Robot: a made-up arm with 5 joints.
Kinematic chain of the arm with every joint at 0, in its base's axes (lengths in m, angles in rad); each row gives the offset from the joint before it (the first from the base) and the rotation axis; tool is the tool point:
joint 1: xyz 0 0 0.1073 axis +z
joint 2: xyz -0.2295 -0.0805 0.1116 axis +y
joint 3: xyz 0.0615 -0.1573 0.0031 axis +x
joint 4: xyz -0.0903 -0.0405 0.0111 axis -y
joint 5: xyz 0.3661 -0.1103 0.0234 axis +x
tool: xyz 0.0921 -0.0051 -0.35
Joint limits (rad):
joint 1: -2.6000..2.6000
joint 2: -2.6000..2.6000
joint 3: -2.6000..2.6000
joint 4: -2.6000..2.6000
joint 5: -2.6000..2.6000
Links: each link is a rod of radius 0.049 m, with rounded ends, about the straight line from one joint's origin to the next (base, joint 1, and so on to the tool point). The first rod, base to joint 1, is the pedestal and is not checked.
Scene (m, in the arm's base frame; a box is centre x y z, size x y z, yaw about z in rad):
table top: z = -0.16
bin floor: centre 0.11 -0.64 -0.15 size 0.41 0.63 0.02 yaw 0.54
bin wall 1: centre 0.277 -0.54 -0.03 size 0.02 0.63 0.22 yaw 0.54
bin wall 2: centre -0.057 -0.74 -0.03 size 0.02 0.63 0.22 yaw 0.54
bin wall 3: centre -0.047 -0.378 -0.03 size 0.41 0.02 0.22 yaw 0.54
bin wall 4: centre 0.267 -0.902 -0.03 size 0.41 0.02 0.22 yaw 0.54
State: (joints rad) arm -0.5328 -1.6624 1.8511 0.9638 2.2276
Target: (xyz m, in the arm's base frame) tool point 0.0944 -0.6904 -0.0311
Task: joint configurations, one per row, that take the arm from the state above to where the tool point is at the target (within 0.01 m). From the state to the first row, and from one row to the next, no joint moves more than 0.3 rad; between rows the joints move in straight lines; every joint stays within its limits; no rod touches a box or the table.
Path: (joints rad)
1: -0.2811 -1.7251 2.0833 1.0140 2.3771
2: -0.0294 -1.7878 2.3155 1.0642 2.5265
3: 0.0351 -1.6894 2.2276 1.2205 2.5633
4: 0.0995 -1.5911 2.1396 1.3768 2.6000

